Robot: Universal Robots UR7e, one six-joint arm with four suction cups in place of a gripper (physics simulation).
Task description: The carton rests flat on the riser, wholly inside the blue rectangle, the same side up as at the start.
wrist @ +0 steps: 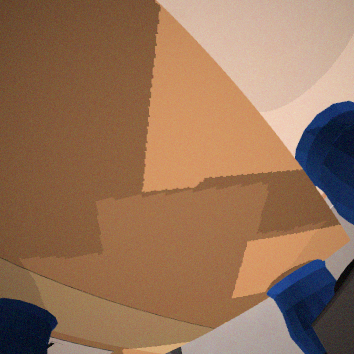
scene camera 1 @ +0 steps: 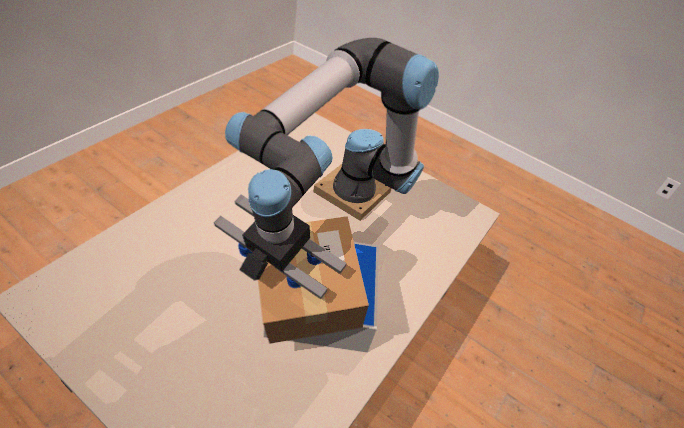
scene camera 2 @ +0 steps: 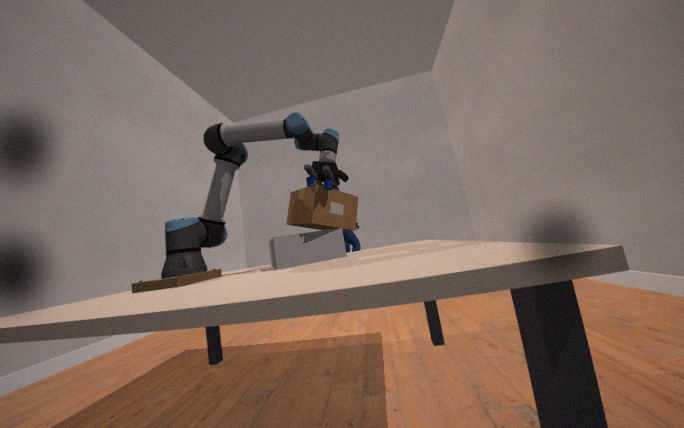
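The brown carton point(scene camera 1: 337, 287) point(scene camera 2: 322, 214) point(wrist: 200, 115) hangs under my suction gripper point(scene camera 1: 303, 270) point(scene camera 2: 319, 182), label side up. At least two blue cups meet its top; another cup point(scene camera 1: 244, 248) point(wrist: 332, 157) lies beyond its edge. The gripper is shut on the carton. In scene camera 2 the carton is low over the grey riser point(scene camera 1: 348, 340) point(scene camera 2: 310, 250), with a narrow gap at the left; contact at the right is unclear. The carton is turned relative to the riser. It covers most of the blue rectangle point(scene camera 1: 369, 282), whose right strip shows, and overhangs at the left.
The arm's base stands on a wooden plate point(scene camera 1: 360, 209) point(scene camera 2: 176, 281) behind the riser on the pale table point(scene camera 1: 242, 373) point(scene camera 2: 353, 297). A person in blue point(scene camera 2: 352, 241) is partly visible behind the carton and riser in scene camera 2. A wall socket point(scene camera 1: 668, 188) is at the right.
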